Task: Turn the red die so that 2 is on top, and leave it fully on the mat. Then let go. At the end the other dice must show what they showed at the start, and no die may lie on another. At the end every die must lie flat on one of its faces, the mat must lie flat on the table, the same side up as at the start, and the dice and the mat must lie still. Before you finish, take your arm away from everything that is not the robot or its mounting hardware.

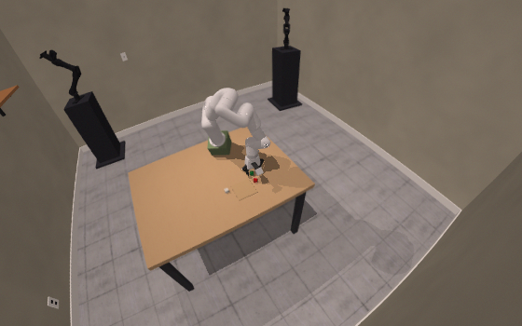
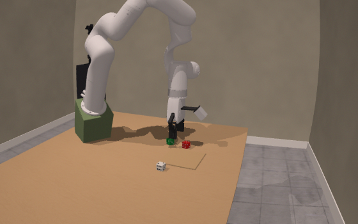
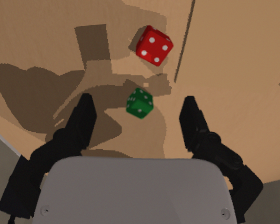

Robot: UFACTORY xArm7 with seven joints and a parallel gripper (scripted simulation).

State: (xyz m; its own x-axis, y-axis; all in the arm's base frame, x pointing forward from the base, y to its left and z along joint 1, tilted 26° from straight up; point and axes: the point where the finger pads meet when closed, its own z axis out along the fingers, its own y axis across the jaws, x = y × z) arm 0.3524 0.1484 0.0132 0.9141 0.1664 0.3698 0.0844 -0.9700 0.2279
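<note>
Now: the green die 40 mm below my hand and 30 mm behind it. The rest, counted from my hand: tan mat: 110 mm to the right, 80 mm ahead, 50 mm below; white die: 220 mm to the right, 40 mm below, 40 mm ahead; red die: 50 mm ahead, 40 mm below, 10 mm to the right.
</note>
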